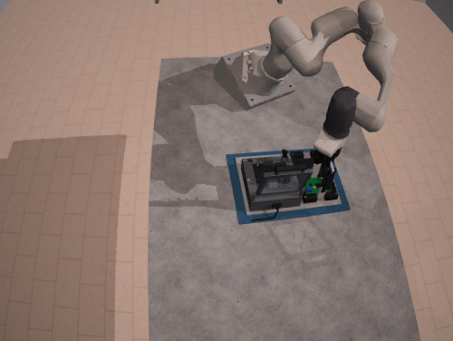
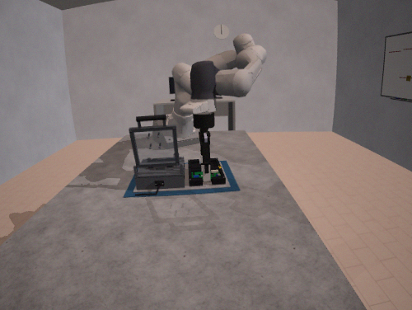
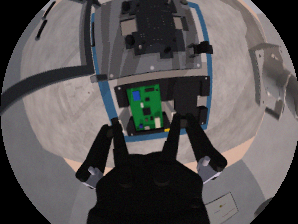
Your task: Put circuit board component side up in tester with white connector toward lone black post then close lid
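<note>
Right now the green circuit board is 2 cm below my hand. From my hand the other things lie so: tester bed 3 cm behind, 16 cm to the right, 3 cm above; then framed clear lid 8 cm ahead, 17 cm to the right, 14 cm above.
</note>
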